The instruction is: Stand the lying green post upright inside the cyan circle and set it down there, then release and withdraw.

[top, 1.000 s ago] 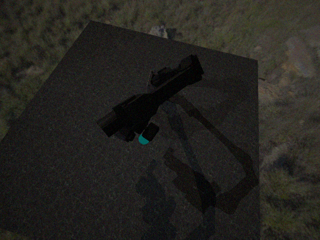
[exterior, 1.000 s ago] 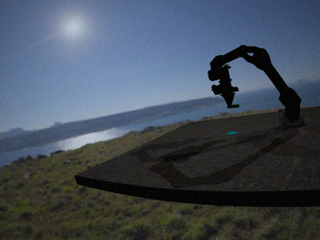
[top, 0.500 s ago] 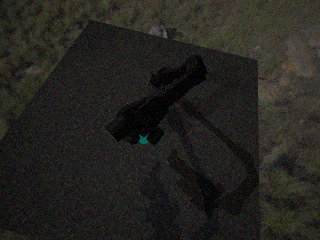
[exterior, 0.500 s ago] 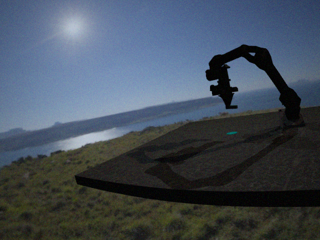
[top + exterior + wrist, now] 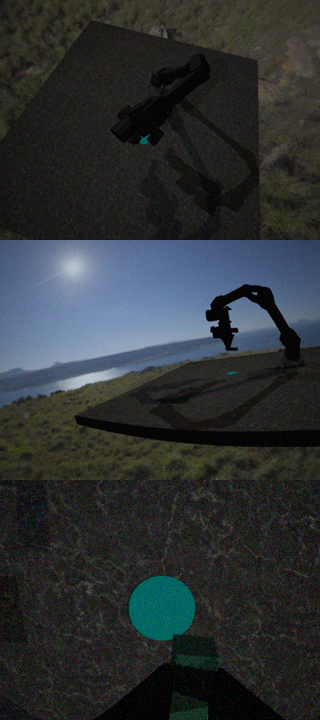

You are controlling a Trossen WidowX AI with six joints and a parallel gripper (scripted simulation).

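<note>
Right now my gripper tip is 10 mm to the right of the cyan circle and 130 mm above it. Round my gripper tip: green post (20 mm behind, 10 mm to the left).
</note>
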